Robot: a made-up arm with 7 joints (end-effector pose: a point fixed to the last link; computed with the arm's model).
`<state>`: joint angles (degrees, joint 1 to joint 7).
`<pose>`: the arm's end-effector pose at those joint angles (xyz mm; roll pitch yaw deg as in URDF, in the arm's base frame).
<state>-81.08 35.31 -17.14 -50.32 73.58 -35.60 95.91</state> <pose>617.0 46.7 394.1 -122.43 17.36 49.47</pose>
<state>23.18 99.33 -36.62 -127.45 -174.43 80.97 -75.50</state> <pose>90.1 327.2 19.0 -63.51 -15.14 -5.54</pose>
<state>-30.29 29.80 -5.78 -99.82 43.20 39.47 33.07</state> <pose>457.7 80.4 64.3 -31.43 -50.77 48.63</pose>
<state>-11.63 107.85 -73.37 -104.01 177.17 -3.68 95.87</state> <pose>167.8 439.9 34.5 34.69 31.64 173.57</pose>
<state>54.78 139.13 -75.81 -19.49 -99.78 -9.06 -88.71</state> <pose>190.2 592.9 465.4 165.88 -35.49 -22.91</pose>
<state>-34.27 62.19 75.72 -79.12 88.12 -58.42 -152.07</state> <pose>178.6 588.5 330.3 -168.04 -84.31 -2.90</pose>
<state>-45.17 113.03 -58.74 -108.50 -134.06 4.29 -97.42</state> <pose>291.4 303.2 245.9 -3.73 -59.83 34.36</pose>
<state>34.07 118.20 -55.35 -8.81 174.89 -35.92 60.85</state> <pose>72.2 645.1 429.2 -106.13 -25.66 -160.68</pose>
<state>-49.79 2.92 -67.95 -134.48 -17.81 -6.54 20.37</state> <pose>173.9 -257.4 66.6 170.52 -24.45 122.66</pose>
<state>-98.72 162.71 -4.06 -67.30 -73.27 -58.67 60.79</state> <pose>-431.2 249.1 553.6 -174.70 3.59 -35.56</pose>
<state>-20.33 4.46 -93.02 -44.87 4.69 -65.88 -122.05</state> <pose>216.4 -177.8 -428.2 158.09 44.07 -169.69</pose>
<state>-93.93 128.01 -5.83 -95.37 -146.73 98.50 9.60</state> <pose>-114.9 279.7 631.1 14.31 -50.49 -74.84</pose>
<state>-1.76 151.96 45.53 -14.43 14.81 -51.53 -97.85</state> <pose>48.2 277.1 848.2 -96.59 7.52 27.52</pose>
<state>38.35 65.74 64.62 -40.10 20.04 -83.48 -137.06</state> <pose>-122.5 704.1 141.0 -108.02 22.33 46.82</pose>
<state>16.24 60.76 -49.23 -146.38 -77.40 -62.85 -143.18</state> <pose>77.5 74.9 -24.2 -38.88 37.33 -34.97</pose>
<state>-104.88 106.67 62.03 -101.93 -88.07 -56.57 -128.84</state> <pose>-322.2 282.2 405.7 -170.94 -9.84 135.94</pose>
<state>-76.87 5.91 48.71 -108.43 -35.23 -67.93 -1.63</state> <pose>449.5 130.8 430.5 -104.89 39.17 -117.67</pose>
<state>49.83 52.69 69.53 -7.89 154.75 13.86 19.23</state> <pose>-378.7 559.1 11.7 -31.19 21.45 -157.52</pose>
